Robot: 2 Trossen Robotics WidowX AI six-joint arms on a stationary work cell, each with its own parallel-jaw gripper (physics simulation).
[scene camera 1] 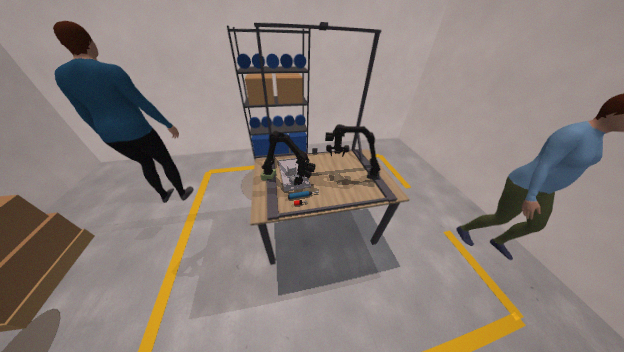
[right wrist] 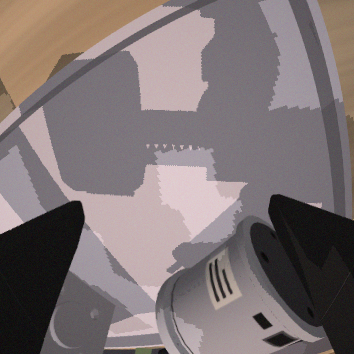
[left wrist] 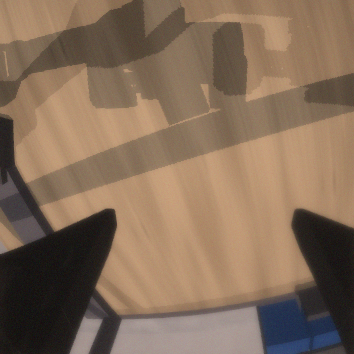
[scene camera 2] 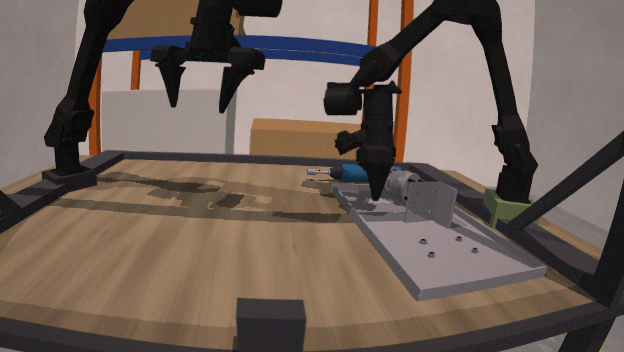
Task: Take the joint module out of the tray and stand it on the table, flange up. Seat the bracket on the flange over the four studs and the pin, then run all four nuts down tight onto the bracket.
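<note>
The joint module (scene camera 2: 400,184) (right wrist: 215,295), a light grey cylinder with a dark end face, lies on its side in the grey tray (scene camera 2: 480,284) (right wrist: 327,125). The bracket (scene camera 2: 431,202) (right wrist: 82,315), a grey angled plate with holes, stands in the tray beside it. Several small nuts (scene camera 2: 431,254) lie in the tray's nearer part in scene camera 2. My right gripper (scene camera 1: 298,181) (scene camera 2: 376,199) (right wrist: 177,207) is open and empty, low over the tray by the module; one finger overlaps the module's dark end in the right wrist view. My left gripper (scene camera 1: 338,152) (scene camera 2: 197,109) (left wrist: 205,218) is open and empty, high above the table.
A blue power driver (scene camera 1: 300,195) (scene camera 2: 354,173) lies beyond the tray in scene camera 2. A small red object (scene camera 1: 298,203) lies near it. A green block (scene camera 1: 268,176) (scene camera 2: 505,207) is at the right arm's base. Dark frame rails border the table.
</note>
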